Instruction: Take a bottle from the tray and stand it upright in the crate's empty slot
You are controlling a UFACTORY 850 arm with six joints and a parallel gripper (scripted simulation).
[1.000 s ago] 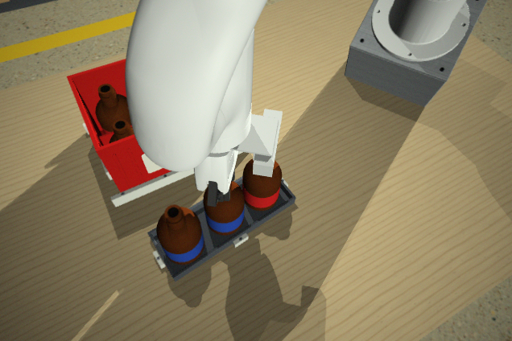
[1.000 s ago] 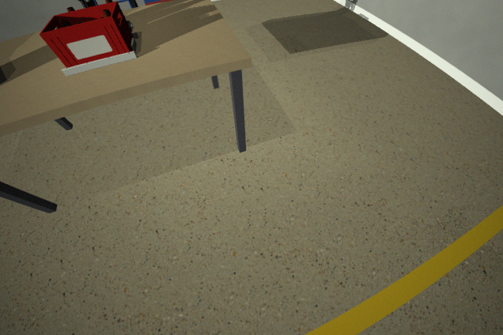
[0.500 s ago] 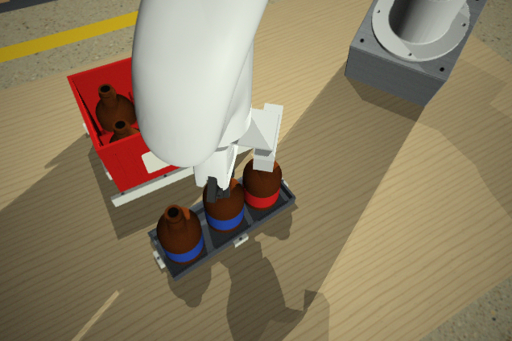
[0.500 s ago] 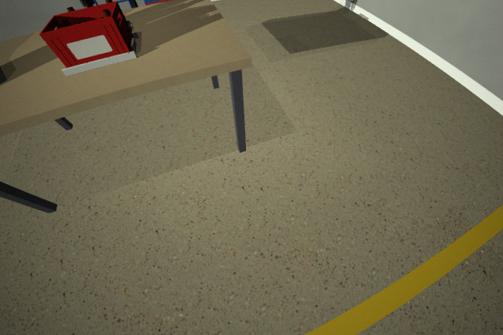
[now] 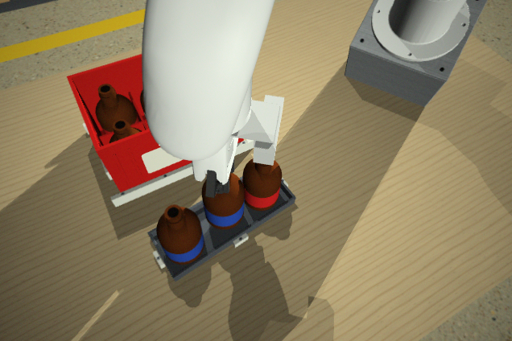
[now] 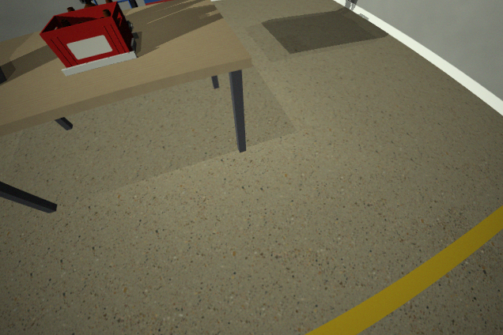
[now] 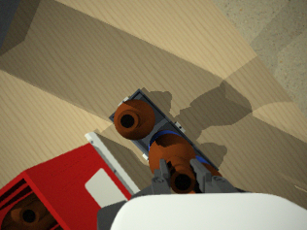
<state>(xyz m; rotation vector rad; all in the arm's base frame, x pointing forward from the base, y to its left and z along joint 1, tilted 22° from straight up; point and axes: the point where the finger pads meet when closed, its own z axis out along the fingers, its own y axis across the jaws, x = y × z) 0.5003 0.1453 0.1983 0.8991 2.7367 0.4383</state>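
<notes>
My hand is 100 mm above the blue-banded bottle, 90 mm short of it and 20 mm to the right of it. Round my hand: grey tray (170 mm below); red crate (230 mm to the right, 100 mm below, 40 mm ahead).
</notes>
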